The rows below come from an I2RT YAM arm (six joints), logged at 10 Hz.
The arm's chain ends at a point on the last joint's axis. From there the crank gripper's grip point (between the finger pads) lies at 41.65 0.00 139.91 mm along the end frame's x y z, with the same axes.
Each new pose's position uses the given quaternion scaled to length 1; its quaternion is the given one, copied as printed.
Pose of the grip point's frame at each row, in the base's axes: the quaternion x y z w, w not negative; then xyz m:
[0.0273 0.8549 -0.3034 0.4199 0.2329 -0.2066 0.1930]
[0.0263 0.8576 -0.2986 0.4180 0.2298 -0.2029 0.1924]
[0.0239 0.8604 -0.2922 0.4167 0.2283 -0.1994 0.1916]
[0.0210 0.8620 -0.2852 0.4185 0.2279 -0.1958 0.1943]
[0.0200 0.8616 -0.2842 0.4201 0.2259 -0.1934 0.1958]
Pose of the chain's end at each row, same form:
[0.0273 0.8549 -0.3034 0.4199 0.1617 -0.1221 0.2884]
[0.0263 0.8576 -0.2986 0.4180 0.1587 -0.1197 0.2890]
[0.0239 0.8604 -0.2922 0.4167 0.1571 -0.1178 0.2895]
[0.0210 0.8620 -0.2852 0.4185 0.1557 -0.1161 0.2930]
[0.0200 0.8616 -0.2842 0.4201 0.1531 -0.1140 0.2944]

